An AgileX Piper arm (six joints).
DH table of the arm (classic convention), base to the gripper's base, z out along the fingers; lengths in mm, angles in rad. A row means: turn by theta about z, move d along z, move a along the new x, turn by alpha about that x. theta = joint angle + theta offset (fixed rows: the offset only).
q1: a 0; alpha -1.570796; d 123; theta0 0
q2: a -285.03; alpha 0; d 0; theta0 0.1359
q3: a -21.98; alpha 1.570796; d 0; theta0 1.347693
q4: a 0; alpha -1.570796; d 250.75; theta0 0
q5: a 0; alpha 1.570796; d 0; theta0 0
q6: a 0; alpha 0; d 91; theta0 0
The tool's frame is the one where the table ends.
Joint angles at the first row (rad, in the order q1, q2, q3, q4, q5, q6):
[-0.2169, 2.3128, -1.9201, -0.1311, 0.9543, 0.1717]
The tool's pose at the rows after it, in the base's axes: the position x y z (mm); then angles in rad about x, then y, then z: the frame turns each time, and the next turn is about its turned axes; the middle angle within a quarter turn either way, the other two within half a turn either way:
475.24, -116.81, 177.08, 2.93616, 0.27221, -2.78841
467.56, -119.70, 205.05, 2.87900, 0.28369, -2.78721
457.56, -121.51, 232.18, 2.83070, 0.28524, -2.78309
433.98, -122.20, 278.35, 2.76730, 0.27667, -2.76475
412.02, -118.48, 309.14, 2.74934, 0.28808, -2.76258
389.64, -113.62, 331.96, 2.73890, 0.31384, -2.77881
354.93, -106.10, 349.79, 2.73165, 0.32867, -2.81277
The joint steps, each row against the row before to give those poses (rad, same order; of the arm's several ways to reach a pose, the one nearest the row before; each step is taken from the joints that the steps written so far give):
[0.0009, -0.0265, 0.0001, -0.0307, 0.0310, 0.0059]
[0.0000, -0.0581, 0.0000, -0.0549, 0.0362, 0.0059]
[0.0000, -0.0578, -0.0001, -0.0446, 0.0468, 0.0010]
[-0.0010, -0.1082, 0.0084, -0.0543, 0.0927, -0.0017]
[0.0000, -0.0952, 0.0352, -0.0080, 0.0423, -0.0172]
[0.0000, -0.0963, 0.0601, 0.0000, 0.0070, -0.0301]
[0.0000, -0.1371, 0.1244, -0.0020, -0.0040, -0.0393]

